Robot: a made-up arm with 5 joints.
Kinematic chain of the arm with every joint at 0, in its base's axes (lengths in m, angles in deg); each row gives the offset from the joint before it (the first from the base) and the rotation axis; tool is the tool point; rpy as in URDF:
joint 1: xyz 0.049 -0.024 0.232 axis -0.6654 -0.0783 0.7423
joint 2: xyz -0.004 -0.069 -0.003 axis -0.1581 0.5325 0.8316
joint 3: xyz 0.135 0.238 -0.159 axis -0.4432 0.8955 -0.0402
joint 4: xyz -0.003 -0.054 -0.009 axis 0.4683 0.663 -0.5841
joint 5: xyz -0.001 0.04 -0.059 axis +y
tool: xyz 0.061 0.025 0.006 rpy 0 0 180
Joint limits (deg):
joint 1: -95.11..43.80
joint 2: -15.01..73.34
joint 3: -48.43..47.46
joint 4: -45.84..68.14
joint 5: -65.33..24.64
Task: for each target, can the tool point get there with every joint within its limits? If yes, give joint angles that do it. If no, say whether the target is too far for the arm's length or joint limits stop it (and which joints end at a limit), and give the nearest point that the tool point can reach.
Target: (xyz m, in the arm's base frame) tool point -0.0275 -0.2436 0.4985
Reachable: no: joint limits stop it (at a limit: joint 1, joint 2, joint 3, joint 4, joint 5) | nearest point -0.1514 -0.1992 0.0866 | short by 0.432 m
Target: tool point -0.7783 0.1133 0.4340
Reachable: no: too far | nearest point -0.1909 0.0840 0.0811 | short by 0.686 m
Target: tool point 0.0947 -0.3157 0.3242
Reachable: no: joint limits stop it (at a limit: joint 1, joint 2, joint 3, joint 5) | nearest point 0.2814 -0.1199 0.1089 | short by 0.346 m
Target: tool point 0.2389 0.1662 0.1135
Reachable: yes | joints -40.18 11.00 18.70 10.24 -58.55
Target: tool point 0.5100 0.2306 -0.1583
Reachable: no: too far | nearest point 0.3091 0.1381 0.0233 | short by 0.286 m
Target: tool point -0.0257 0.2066 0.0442
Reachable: yes | joints -19.70 44.59 35.09 -26.52 -43.59
